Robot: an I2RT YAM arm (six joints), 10 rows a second.
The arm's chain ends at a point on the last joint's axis. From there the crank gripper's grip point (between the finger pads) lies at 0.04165 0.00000 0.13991 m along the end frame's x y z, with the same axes.
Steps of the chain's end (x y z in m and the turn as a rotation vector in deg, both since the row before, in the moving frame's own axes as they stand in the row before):
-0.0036 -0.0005 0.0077 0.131 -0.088 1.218
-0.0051 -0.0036 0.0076 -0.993 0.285 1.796
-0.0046 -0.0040 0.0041 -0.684 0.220 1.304
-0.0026 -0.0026 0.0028 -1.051 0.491 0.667
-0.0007 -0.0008 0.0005 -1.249 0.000 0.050
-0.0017 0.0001 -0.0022 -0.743 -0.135 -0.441
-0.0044 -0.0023 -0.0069 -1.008 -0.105 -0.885
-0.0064 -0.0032 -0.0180 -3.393 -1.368 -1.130
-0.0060 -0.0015 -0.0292 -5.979 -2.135 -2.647
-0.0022 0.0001 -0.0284 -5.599 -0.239 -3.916
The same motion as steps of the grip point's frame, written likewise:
-0.0038 0.0001 0.0078 0.131 -0.088 1.218
-0.0045 0.0001 0.0074 -0.993 0.285 1.796
-0.0041 -0.0014 0.0039 -0.684 0.220 1.304
-0.0014 0.0005 0.0024 -1.051 0.491 0.667
-0.0007 0.0023 0.0005 -1.249 0.000 0.050
-0.0020 0.0016 -0.0021 -0.743 -0.135 -0.441
-0.0046 -0.0005 -0.0068 -1.008 -0.105 -0.885
-0.0097 0.0043 -0.0173 -3.393 -1.368 -1.130
-0.0109 0.0113 -0.0284 -5.979 -2.135 -2.647
-0.0024 0.0109 -0.0288 -5.599 -0.239 -3.916

